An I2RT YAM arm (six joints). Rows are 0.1 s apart.
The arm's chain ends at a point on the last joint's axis. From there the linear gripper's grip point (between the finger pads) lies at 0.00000 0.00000 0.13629 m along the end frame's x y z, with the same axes.
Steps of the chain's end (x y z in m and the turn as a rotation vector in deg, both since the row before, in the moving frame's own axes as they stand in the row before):
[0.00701, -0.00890, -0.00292, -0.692, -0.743, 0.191]
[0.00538, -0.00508, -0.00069, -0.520, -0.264, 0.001]
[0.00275, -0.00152, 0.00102, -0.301, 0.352, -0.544]
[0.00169, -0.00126, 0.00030, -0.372, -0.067, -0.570]
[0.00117, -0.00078, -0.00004, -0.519, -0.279, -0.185]
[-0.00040, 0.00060, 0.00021, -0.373, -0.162, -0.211]
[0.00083, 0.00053, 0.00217, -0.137, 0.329, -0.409]
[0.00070, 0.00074, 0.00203, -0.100, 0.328, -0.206]
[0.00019, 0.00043, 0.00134, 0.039, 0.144, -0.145]
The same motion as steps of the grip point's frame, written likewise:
[0.00524, -0.00726, -0.00294, -0.692, -0.743, 0.191]
[0.00475, -0.00384, -0.00070, -0.520, -0.264, 0.001]
[0.00359, -0.00081, 0.00102, -0.301, 0.352, -0.544]
[0.00154, -0.00037, 0.00030, -0.372, -0.067, -0.570]
[0.00051, 0.00046, -0.00005, -0.519, -0.279, -0.185]
[-0.00078, 0.00149, 0.00021, -0.373, -0.162, -0.211]
[0.00161, 0.00085, 0.00217, -0.137, 0.329, -0.409]
[0.00148, 0.00098, 0.00203, -0.100, 0.328, -0.206]
[0.00053, 0.00034, 0.00134, 0.039, 0.144, -0.145]

